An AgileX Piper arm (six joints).
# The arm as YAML. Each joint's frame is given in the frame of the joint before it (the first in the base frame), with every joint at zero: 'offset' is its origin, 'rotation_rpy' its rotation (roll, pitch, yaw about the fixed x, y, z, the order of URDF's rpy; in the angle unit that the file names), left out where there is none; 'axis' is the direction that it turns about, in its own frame. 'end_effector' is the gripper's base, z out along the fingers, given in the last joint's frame.
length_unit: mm
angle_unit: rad
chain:
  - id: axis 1
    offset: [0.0, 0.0, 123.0]
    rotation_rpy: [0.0, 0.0, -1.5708]
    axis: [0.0, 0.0, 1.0]
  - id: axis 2
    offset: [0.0, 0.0, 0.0]
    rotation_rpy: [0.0, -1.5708, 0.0]
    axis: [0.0, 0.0, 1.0]
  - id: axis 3
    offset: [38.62, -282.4, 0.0]
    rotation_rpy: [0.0, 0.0, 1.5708]
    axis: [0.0, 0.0, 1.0]
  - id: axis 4
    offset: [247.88, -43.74, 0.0]
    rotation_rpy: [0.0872, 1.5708, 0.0]
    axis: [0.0, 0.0, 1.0]
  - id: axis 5
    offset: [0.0, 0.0, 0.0]
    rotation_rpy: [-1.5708, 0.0, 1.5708]
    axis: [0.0, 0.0, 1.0]
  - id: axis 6
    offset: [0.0, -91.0, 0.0]
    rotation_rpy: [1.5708, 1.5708, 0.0]
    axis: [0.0, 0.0, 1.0]
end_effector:
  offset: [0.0, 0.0, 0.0]
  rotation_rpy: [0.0, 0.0, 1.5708]
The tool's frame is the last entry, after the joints.
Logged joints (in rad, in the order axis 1, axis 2, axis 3, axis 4, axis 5, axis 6), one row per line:
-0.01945 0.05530 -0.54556 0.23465 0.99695 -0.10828
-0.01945 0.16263 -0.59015 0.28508 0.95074 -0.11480
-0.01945 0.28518 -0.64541 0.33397 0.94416 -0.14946
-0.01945 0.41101 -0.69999 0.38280 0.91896 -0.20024
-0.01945 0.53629 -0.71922 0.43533 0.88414 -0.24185
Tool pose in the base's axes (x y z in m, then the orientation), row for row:
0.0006 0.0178 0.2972 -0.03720 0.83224 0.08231 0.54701
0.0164 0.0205 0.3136 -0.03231 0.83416 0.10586 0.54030
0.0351 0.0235 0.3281 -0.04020 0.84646 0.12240 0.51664
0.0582 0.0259 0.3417 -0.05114 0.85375 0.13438 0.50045
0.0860 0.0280 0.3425 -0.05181 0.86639 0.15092 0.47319
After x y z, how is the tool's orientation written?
As a quaternion, x y z w.
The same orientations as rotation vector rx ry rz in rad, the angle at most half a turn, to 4 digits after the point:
-0.0882 1.9724 0.1951
-0.0768 1.9826 0.2516
-0.0965 2.0323 0.2939
-0.1237 2.0643 0.3249
-0.1268 2.1201 0.3693

